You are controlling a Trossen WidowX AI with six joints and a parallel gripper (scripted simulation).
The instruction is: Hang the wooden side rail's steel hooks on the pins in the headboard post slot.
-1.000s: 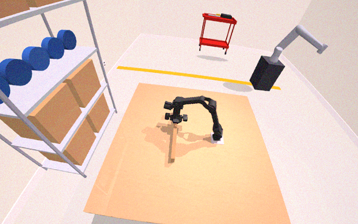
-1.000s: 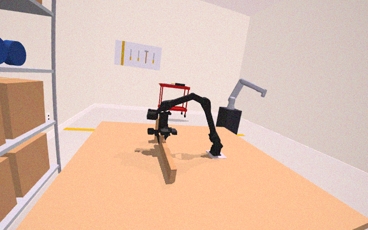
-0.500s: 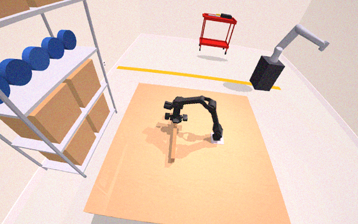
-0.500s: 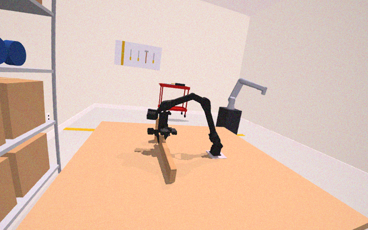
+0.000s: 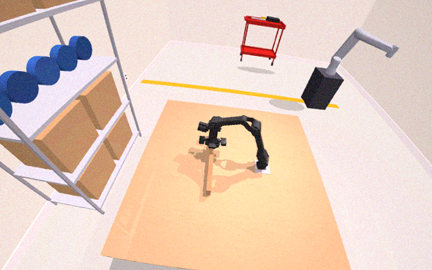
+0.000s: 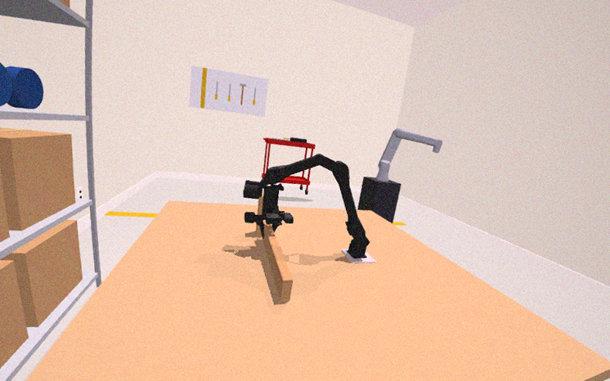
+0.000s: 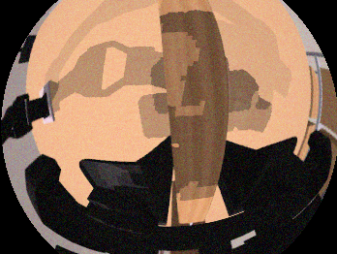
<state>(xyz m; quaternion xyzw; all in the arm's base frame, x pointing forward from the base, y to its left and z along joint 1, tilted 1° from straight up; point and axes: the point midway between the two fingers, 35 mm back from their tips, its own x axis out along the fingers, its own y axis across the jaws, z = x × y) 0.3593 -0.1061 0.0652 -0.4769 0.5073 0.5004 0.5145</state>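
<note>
The wooden headboard post is 14 cm to the right of my gripper tip, 4 cm above it and 1 cm behind it.
</note>
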